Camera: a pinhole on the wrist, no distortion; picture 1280 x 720 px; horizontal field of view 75.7 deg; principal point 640.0 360.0 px. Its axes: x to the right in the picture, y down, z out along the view. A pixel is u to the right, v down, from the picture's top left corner.
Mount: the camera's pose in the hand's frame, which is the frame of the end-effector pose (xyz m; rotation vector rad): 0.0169 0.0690 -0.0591 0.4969 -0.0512 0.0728
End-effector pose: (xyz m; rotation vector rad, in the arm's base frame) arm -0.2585 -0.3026 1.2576 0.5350 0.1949 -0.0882
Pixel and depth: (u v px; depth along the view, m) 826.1 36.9 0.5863
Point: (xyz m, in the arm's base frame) -0.1094 -0.8375 1.3244
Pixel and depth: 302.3 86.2 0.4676
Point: -0.4283 -0.6916 1.3671
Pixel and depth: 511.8 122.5 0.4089
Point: -0.2997 -0.6243 1.3537
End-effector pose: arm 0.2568 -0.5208 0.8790 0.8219 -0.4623 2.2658
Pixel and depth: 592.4 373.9 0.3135
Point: 0.4104 -0.5846 1.0393
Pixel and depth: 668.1 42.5 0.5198
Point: 0.6139 -0.4110 1.1601
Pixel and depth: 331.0 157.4 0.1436
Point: 0.3223 -0.5394 0.8910
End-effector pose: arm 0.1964 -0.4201 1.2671 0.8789 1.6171 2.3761
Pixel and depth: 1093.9 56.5 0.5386
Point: 0.0502 0.1282 1.1678
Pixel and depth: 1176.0 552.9 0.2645
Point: 0.1683 -0.1766 1.3951
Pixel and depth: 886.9 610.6 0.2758
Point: 0.2526 -0.2070 1.3711
